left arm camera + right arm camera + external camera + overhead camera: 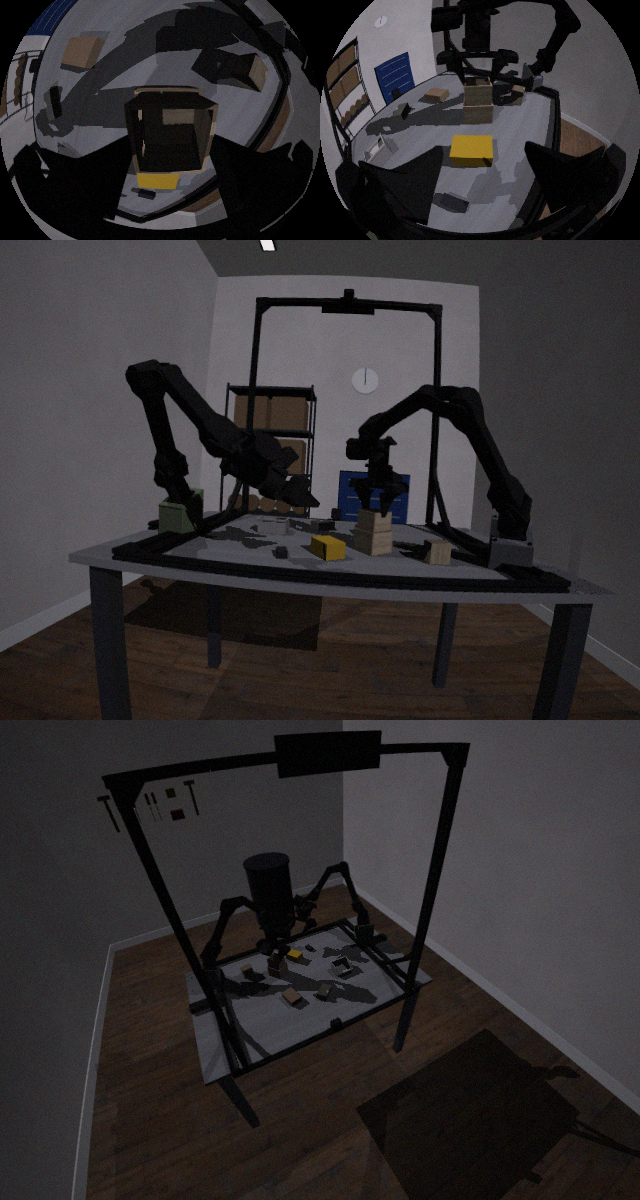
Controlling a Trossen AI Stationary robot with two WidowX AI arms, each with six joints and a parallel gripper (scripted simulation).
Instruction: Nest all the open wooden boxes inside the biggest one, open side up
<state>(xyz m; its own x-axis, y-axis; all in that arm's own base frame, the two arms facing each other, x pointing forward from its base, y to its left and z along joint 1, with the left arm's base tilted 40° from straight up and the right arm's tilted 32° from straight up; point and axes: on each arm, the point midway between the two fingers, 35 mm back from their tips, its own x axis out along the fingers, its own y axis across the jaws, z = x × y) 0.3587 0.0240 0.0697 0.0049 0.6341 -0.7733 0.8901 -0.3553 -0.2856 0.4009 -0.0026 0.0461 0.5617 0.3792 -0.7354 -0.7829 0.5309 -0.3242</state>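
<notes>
The dark block is 40 mm behind my right hand, 40 mm to the right of it and 150 mm below it. From my right hand the other things lie so: yellow block 80 mm behind, 70 mm to the left, 140 mm below; brown block 380 mm behind, 170 mm to the left, 140 mm below; pale block 420 mm behind, 140 mm below.
</notes>
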